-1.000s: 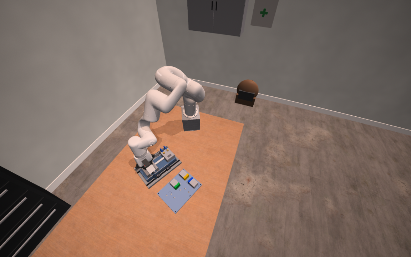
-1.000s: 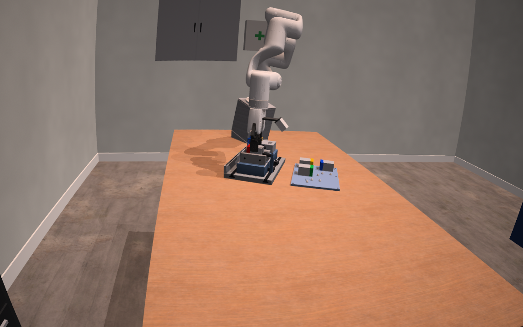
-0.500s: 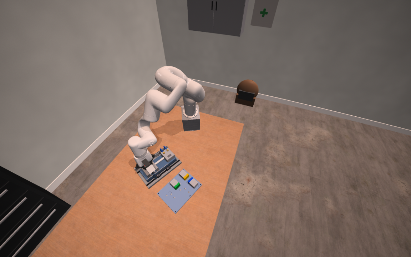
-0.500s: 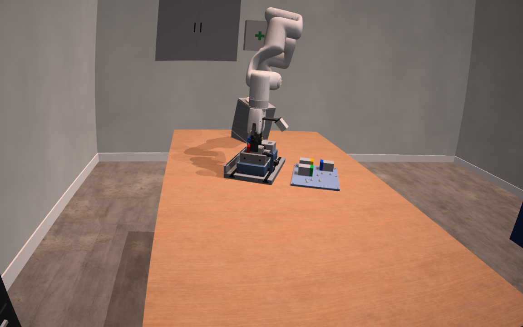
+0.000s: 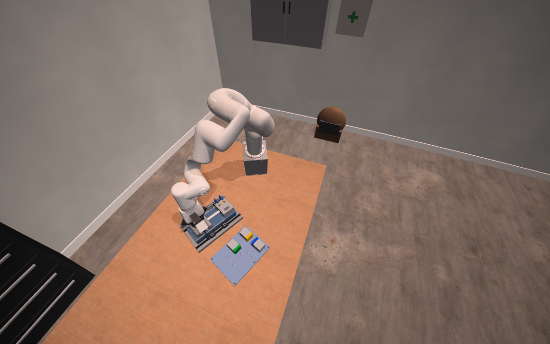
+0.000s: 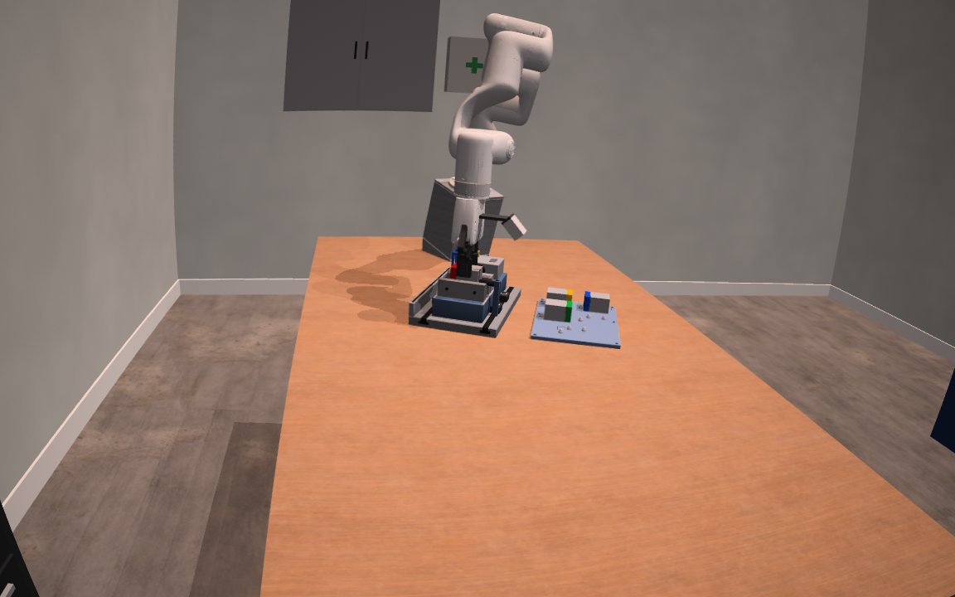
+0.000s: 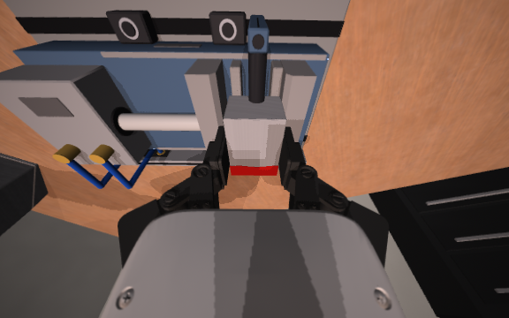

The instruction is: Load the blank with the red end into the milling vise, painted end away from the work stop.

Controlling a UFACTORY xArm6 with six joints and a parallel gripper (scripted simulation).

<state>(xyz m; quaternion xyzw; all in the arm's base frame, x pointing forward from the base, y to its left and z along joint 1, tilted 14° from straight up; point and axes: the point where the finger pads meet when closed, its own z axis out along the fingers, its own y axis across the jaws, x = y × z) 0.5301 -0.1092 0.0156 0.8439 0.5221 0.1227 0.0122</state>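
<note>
The red-ended blank is 2 cm below my hand. Round my hand: fixed jaw: 3 cm ahead, 1 cm to the right, 5 cm below; moving jaw: 3 cm behind, 2 cm to the left, 5 cm below; dark work stop rod: 2 cm ahead, 4 cm to the left, 3 cm below.
</note>
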